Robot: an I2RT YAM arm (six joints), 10 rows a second.
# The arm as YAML. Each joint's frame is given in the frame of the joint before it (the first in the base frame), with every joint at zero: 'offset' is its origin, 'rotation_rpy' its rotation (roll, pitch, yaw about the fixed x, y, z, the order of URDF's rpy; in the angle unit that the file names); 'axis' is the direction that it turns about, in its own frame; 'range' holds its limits. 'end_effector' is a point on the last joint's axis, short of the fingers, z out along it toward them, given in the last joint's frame.
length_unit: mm
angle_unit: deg
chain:
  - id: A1
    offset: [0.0, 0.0, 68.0]
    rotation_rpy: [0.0, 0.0, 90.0]
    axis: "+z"
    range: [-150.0, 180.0]
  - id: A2
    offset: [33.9, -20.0, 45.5]
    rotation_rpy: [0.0, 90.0, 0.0]
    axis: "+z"
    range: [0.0, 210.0]
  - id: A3
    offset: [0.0, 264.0, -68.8]
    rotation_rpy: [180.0, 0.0, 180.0]
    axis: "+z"
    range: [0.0, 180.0]
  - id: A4
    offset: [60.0, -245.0, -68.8]
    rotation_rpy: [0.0, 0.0, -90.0]
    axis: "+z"
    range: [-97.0, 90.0]
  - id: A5
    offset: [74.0, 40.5, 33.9]
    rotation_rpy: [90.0, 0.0, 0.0]
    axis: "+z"
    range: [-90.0, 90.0]
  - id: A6
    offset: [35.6, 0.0, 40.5]
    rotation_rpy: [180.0, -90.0, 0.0]
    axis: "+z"
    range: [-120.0, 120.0]
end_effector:
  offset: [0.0, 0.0, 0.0]
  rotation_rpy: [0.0, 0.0, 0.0]
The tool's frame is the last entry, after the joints.
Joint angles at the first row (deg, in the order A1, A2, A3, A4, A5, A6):
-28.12 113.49 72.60 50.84 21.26 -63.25
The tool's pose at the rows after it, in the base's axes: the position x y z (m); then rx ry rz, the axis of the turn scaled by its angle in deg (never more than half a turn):
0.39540 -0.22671 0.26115 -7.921 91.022 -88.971
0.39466 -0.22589 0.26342 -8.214 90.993 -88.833
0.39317 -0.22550 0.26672 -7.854 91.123 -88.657
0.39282 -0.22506 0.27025 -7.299 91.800 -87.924
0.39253 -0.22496 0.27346 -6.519 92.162 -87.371
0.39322 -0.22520 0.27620 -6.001 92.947 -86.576
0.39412 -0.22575 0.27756 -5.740 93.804 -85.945
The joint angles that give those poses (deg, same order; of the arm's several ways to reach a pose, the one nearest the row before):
-28.21 113.55 72.83 51.49 21.24 -63.67
-28.18 113.10 72.77 51.05 21.01 -63.72
-28.21 112.47 72.75 50.32 21.14 -63.39
-28.17 111.88 73.11 48.64 21.36 -62.54
-28.15 111.45 73.49 47.45 21.66 -61.71
-28.13 111.17 74.17 45.65 21.84 -60.81
-28.13 111.09 74.79 44.05 21.94 -60.17

